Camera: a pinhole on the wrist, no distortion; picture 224 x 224 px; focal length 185.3 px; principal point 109.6 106.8 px. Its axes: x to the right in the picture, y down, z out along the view. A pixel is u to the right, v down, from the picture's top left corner.
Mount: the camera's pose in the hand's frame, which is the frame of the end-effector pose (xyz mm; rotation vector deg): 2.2 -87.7 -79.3 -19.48 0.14 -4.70
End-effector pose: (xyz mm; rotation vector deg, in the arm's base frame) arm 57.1 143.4 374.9 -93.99 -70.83 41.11
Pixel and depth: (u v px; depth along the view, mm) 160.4 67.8 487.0
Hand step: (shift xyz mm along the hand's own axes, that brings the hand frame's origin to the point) 135.0 -32.6 415.5
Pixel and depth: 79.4 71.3 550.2
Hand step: -86.7 3.7 473.5
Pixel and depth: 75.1 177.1 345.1
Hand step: -45.8 155.4 201.7
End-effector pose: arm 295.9 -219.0 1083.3 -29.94 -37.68 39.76
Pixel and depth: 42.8 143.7 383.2
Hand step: -123.2 122.8 255.0
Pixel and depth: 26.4 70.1 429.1
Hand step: -189.7 -9.1 351.4
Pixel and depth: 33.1 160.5 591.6
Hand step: -217.9 290.1 418.5
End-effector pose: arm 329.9 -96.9 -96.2 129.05 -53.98 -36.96
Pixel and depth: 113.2 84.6 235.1
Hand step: 8.3 -36.2 151.8
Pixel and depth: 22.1 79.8 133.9
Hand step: -60.2 -56.3 52.7
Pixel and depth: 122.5 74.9 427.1
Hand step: 32.9 -17.0 348.2
